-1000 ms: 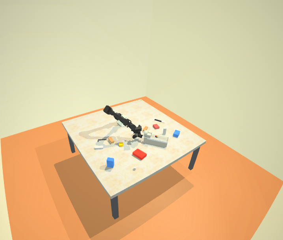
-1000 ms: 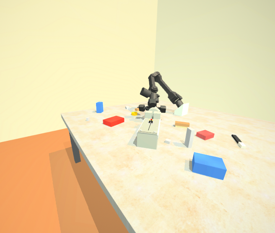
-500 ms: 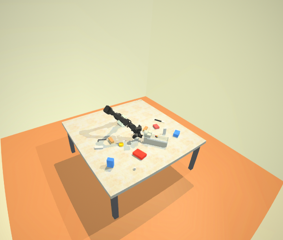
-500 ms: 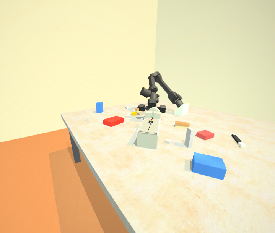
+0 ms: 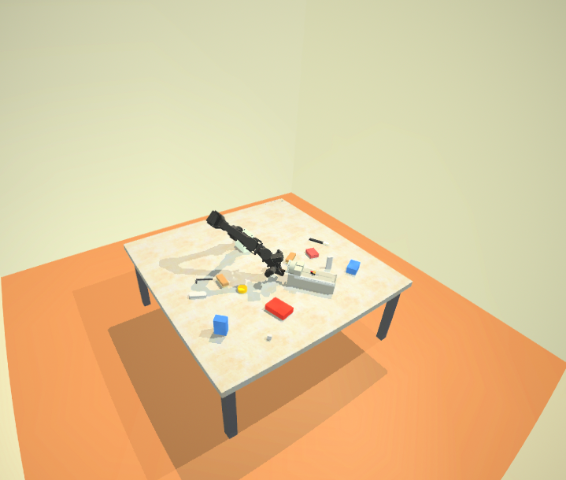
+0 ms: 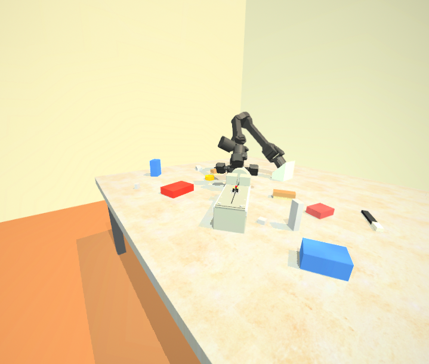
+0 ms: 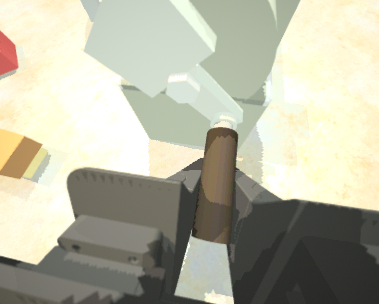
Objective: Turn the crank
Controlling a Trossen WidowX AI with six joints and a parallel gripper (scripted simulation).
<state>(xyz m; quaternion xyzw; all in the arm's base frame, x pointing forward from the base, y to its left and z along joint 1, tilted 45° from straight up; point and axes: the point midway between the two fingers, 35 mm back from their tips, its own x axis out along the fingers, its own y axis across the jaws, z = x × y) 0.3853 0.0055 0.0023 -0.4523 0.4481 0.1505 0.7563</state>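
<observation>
The crank is 1 cm behind my gripper tip, 1 cm to the left of it and 4 cm above it. Round my gripper tip: brown crank handle 1 cm behind, 1 cm to the right, 3 cm above; then red pointer 11 cm ahead, 11 cm to the left, 4 cm above; then yellow disc 4 cm behind, 24 cm to the right, 3 cm below.
</observation>
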